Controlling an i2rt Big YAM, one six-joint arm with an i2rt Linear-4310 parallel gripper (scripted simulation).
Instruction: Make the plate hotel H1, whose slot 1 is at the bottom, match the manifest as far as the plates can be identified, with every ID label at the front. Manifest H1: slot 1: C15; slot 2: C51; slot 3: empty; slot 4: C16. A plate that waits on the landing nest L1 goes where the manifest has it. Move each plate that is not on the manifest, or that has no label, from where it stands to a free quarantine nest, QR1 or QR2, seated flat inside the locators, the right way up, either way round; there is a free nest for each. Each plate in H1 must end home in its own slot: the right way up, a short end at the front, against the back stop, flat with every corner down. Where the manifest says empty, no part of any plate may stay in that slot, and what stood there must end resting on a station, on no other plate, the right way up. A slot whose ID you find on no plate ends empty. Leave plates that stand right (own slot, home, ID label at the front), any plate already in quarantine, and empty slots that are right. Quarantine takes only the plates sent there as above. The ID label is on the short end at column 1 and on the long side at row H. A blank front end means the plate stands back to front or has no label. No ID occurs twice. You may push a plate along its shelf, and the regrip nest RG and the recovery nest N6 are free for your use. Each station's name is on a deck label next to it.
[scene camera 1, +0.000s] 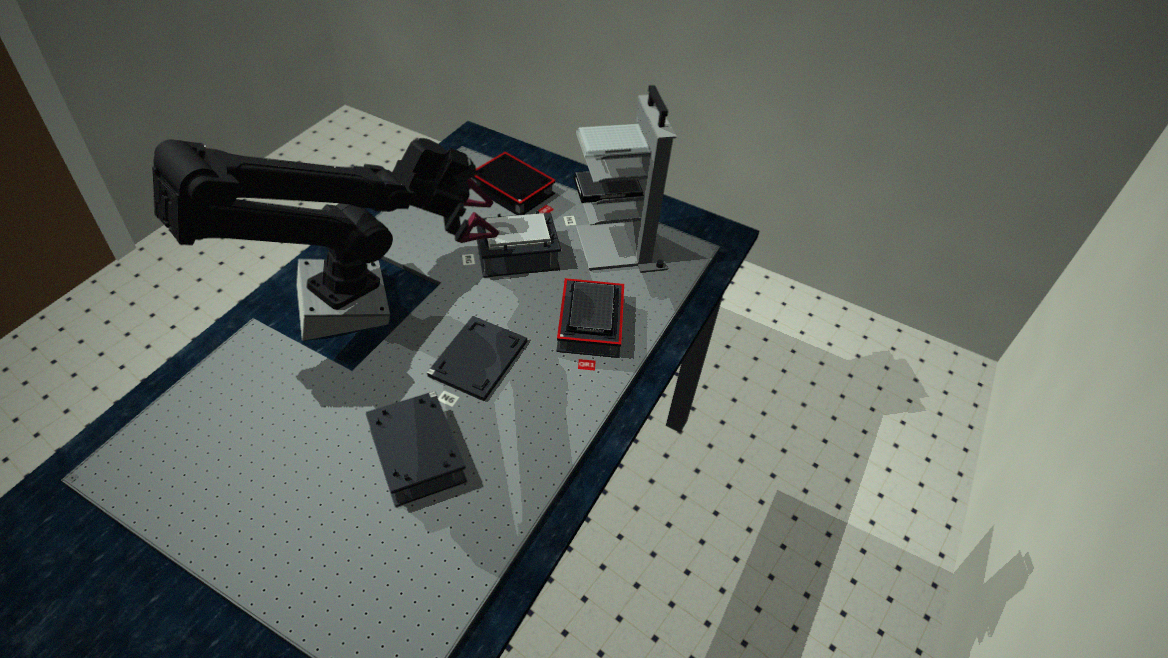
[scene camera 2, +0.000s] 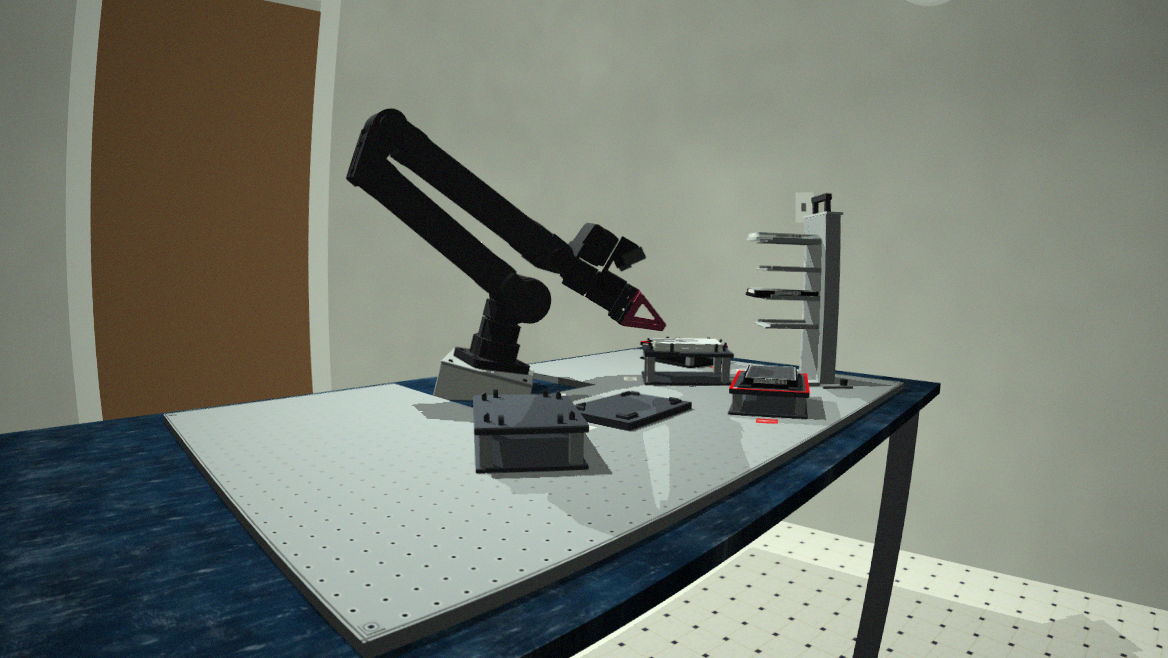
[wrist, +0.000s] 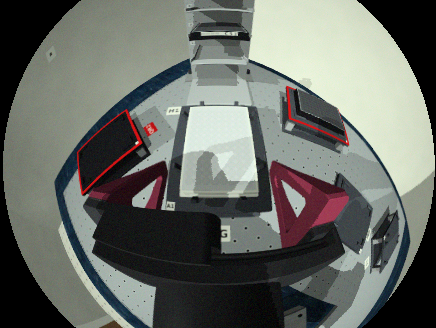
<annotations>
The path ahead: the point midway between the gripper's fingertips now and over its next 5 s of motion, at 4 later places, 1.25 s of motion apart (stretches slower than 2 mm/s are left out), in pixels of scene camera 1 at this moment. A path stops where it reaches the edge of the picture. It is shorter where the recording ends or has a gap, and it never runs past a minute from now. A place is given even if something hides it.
The gripper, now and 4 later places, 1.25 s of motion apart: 494, 219; 491, 197; 491, 159; 500, 128; 506, 111
</annotations>
